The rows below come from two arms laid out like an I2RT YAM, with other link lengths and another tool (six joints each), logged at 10 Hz.
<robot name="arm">
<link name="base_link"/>
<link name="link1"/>
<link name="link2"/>
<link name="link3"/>
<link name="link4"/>
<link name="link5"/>
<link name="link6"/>
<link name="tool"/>
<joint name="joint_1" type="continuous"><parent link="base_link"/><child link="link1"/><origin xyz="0.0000 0.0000 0.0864" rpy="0.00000 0.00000 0.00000"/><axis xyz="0 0 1"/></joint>
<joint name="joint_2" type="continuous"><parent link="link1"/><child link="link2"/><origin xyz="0.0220 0.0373 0.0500" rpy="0.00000 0.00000 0.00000"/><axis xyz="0 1 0"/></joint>
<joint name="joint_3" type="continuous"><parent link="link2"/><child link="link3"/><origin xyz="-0.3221 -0.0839 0.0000" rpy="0.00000 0.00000 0.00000"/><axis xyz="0 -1 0"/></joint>
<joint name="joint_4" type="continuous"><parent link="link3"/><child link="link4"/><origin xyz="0.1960 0.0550 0.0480" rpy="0.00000 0.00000 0.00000"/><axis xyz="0 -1 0"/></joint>
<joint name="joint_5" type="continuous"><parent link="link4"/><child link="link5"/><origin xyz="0.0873 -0.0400 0.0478" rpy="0.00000 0.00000 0.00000"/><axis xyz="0 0 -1"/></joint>
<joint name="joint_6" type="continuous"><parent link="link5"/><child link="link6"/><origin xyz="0.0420 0.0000 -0.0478" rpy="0.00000 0.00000 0.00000"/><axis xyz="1 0 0"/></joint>
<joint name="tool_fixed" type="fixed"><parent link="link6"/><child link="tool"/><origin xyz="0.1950 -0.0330 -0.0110" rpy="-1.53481 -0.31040 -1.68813"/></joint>
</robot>
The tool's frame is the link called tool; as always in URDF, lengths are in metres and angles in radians. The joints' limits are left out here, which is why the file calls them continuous.
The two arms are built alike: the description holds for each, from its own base.
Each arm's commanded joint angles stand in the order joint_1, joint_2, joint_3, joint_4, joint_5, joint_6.
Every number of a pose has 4 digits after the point. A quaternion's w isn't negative.
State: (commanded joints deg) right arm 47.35 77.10 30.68 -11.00 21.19 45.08; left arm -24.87 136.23 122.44 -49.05 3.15 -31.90
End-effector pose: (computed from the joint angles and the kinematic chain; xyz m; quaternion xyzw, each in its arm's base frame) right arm 0.2708 0.0996 0.0697 -0.7312 0.5953 -0.2532 0.2166; left arm 0.5210 -0.3279 0.0762 0.8013 -0.5275 0.2813 0.0247
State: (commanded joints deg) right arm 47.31 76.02 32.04 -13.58 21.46 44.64; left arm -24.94 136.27 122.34 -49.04 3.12 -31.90
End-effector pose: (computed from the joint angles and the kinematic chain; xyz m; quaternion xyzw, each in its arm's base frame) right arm 0.2703 0.0969 0.0758 -0.7327 0.5929 -0.2564 0.2142; left arm 0.5202 -0.3283 0.0752 0.8013 -0.5280 0.2802 0.0247
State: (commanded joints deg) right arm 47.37 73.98 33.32 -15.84 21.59 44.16; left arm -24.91 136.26 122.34 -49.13 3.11 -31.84
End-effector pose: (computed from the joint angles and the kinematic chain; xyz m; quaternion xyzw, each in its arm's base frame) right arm 0.2703 0.0962 0.0860 -0.7319 0.5899 -0.2591 0.2221; left arm 0.5200 -0.3278 0.0751 0.8013 -0.5283 0.2795 0.0246
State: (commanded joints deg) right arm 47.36 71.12 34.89 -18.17 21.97 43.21; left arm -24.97 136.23 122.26 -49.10 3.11 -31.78
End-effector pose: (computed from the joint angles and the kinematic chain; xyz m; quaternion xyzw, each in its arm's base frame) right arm 0.2722 0.0954 0.1016 -0.7289 0.5848 -0.2657 0.2371; left arm 0.5194 -0.3282 0.0749 0.8008 -0.5292 0.2793 0.0246
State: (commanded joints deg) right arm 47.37 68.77 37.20 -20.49 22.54 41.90; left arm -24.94 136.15 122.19 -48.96 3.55 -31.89
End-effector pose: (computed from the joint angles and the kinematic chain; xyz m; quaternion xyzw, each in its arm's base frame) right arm 0.2764 0.0960 0.1201 -0.7259 0.5775 -0.2749 0.2528; left arm 0.5191 -0.3297 0.0760 0.8005 -0.5285 0.2811 0.0283
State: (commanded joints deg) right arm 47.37 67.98 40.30 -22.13 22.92 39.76; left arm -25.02 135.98 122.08 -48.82 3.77 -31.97
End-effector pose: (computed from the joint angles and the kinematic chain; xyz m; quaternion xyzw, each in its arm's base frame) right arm 0.2845 0.1012 0.1394 -0.7272 0.5646 -0.2853 0.2665; left arm 0.5186 -0.3313 0.0777 0.7998 -0.5286 0.2829 0.0303
